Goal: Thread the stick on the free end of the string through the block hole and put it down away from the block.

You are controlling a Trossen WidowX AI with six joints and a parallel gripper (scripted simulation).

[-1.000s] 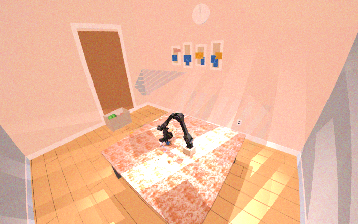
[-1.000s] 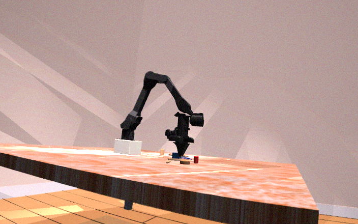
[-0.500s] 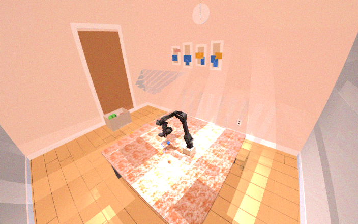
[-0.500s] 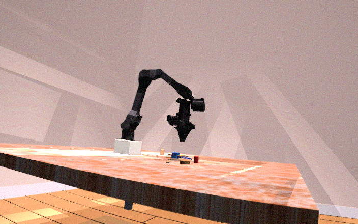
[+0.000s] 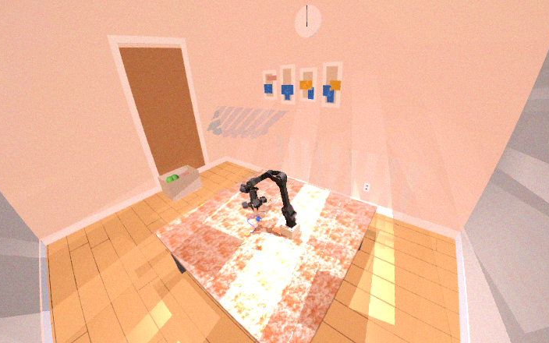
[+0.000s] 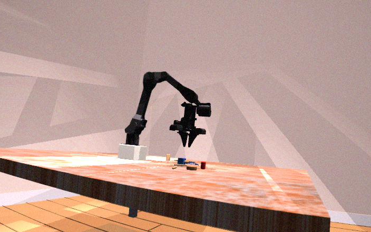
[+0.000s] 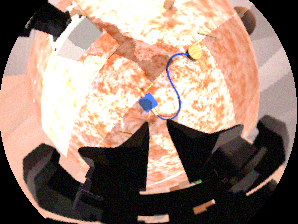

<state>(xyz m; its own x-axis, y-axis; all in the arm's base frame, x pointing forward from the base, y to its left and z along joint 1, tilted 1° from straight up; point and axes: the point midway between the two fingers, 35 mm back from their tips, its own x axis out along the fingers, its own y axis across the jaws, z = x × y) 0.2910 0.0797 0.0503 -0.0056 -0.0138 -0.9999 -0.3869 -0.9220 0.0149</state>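
Now: the thin wooden stick 7 cm below my gripper tip and 1 cm behind it. The rest, counted from my gripper tip: flat round wooden button 21 cm to the right, 16 cm ahead, 8 cm below; red cylinder 16 cm ahead, 11 cm to the right, 7 cm below; round button 16 cm to the left, 8 cm below, 7 cm behind.
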